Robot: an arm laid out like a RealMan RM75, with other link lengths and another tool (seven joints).
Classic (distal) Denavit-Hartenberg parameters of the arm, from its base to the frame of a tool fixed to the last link. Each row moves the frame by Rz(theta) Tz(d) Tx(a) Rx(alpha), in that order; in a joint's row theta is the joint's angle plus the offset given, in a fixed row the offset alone. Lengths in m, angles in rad.
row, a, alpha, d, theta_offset
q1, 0, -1.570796, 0.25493, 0
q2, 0, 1.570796, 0, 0
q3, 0, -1.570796, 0.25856, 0
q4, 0, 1.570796, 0, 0
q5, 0, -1.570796, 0.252, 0
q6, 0, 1.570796, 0, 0
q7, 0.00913, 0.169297, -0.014, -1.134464
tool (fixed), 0, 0, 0.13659, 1.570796
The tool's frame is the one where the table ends.
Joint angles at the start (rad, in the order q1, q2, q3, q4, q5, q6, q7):
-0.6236, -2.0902, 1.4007, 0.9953, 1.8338, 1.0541, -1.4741
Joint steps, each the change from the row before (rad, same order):
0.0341, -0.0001, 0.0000, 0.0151, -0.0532, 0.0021, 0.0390
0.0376, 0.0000, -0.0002, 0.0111, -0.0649, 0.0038, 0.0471
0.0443, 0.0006, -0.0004, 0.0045, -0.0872, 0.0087, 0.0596
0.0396, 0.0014, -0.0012, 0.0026, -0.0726, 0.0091, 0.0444
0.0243, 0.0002, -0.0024, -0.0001, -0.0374, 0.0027, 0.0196
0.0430, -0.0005, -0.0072, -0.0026, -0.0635, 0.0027, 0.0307
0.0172, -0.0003, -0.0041, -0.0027, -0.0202, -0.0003, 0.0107
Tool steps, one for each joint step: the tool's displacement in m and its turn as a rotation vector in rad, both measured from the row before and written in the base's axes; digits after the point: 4 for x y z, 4 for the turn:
-0.0048, -0.0045, 0.0033, 0.0139, -0.0408, -0.0067
-0.0062, -0.0053, 0.0034, 0.0159, -0.0484, -0.0056
-0.0086, -0.0069, 0.0037, 0.0183, -0.0642, -0.0022
-0.0089, -0.0064, 0.0040, 0.0176, -0.0546, 0.0064
-0.0068, -0.0039, 0.0024, 0.0117, -0.0299, 0.0132
-0.0133, -0.0069, 0.0045, 0.0244, -0.0523, 0.0314
-0.0064, -0.0029, 0.0017, 0.0104, -0.0163, 0.0162

